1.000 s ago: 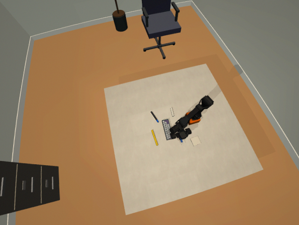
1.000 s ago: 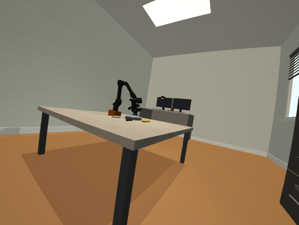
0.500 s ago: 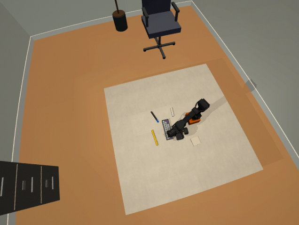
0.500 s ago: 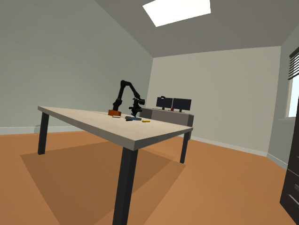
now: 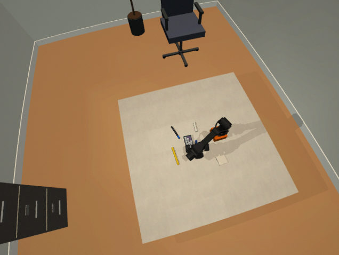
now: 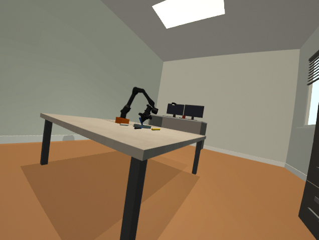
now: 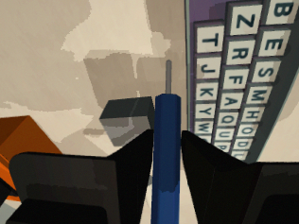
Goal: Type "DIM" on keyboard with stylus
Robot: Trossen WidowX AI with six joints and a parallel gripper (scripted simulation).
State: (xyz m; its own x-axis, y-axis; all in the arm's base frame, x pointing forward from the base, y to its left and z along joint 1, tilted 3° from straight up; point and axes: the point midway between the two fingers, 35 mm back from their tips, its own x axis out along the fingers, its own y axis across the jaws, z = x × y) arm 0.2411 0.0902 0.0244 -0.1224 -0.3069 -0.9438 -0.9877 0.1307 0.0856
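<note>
My gripper tip is now 4 cm past the grey block, 2 cm to the left of it and 4 cm above it. Round my gripper tip: D key (7 cm ahead, 5 cm to the right, 4 cm below); I key (7 cm ahead, 11 cm to the right, 4 cm below); blue stylus (1 cm to the left, 1 cm below).
</note>
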